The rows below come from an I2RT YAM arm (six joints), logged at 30 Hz.
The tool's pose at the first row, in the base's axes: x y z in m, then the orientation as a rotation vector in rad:
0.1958 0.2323 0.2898 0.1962 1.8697 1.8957
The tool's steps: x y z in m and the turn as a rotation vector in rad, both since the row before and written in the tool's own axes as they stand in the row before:
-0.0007 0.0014 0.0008 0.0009 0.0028 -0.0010
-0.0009 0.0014 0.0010 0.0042 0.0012 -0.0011
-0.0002 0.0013 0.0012 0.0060 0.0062 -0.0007
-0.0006 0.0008 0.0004 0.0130 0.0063 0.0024
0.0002 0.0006 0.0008 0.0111 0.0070 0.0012
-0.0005 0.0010 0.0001 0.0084 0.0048 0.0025
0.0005 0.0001 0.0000 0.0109 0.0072 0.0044
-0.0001 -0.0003 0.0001 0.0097 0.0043 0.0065
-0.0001 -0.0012 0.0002 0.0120 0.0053 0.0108
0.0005 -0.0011 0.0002 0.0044 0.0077 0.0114
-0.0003 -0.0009 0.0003 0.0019 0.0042 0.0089
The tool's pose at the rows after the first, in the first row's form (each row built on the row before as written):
0.1964 0.2328 0.2914 0.1930 1.8722 1.8954
0.1973 0.2334 0.2930 0.1922 1.8768 1.8914
0.1977 0.2345 0.2944 0.1878 1.8866 1.8882
0.1982 0.2347 0.2953 0.1886 1.9040 1.8806
0.1982 0.2355 0.2959 0.1869 1.9197 1.8742
0.1985 0.2355 0.2970 0.1877 1.9317 1.8701
0.1980 0.2357 0.2970 0.1890 1.9481 1.8659
0.1982 0.2357 0.2967 0.1946 1.9620 1.8628
0.1986 0.2357 0.2955 0.2044 1.9799 1.8605
0.1984 0.2360 0.2943 0.2105 1.9921 1.8669
0.1989 0.2361 0.2935 0.2165 1.9990 1.8725

